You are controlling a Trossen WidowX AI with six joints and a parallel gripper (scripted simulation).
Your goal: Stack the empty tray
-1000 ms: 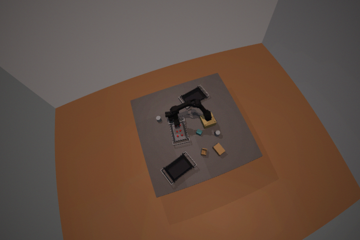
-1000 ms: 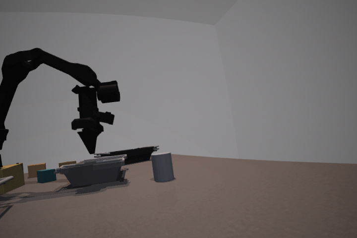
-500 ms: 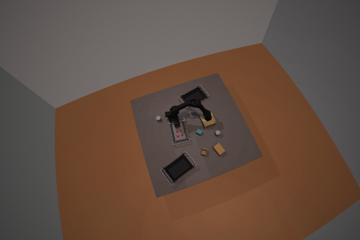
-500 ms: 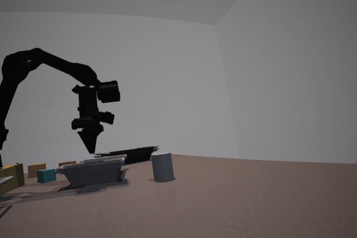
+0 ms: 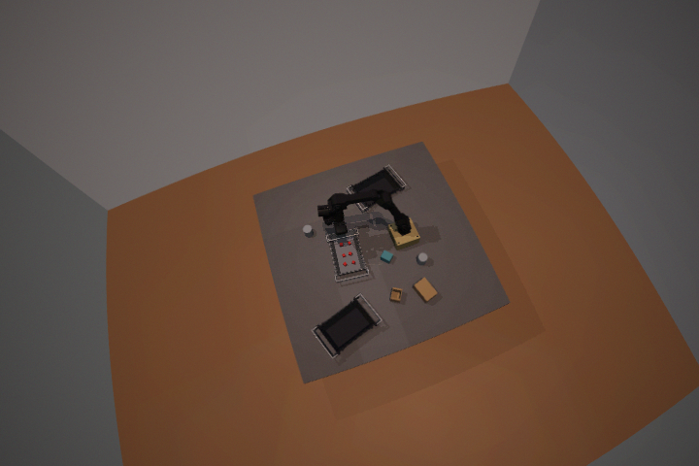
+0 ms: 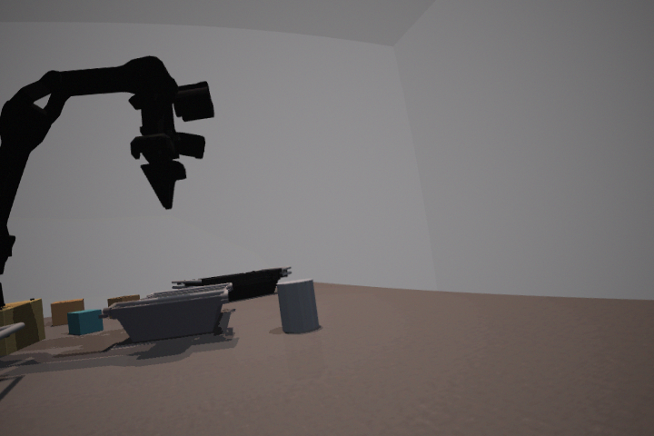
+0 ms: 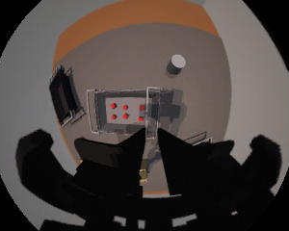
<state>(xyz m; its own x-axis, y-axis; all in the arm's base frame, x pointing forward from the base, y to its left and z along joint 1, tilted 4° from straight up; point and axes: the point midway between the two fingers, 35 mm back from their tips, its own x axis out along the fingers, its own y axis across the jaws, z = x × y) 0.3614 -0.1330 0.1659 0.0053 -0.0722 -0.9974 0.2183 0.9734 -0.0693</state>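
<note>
My gripper tip is 36 cm past the black tray, 22 cm to the left of it and 17 cm above it. Round my gripper tip: tan box (46 cm to the left, 20 cm below, 13 cm behind); teal block (23 cm to the left, 20 cm below, 19 cm behind); flat tan block (52 cm to the left, 29 cm behind, 19 cm below).
</note>
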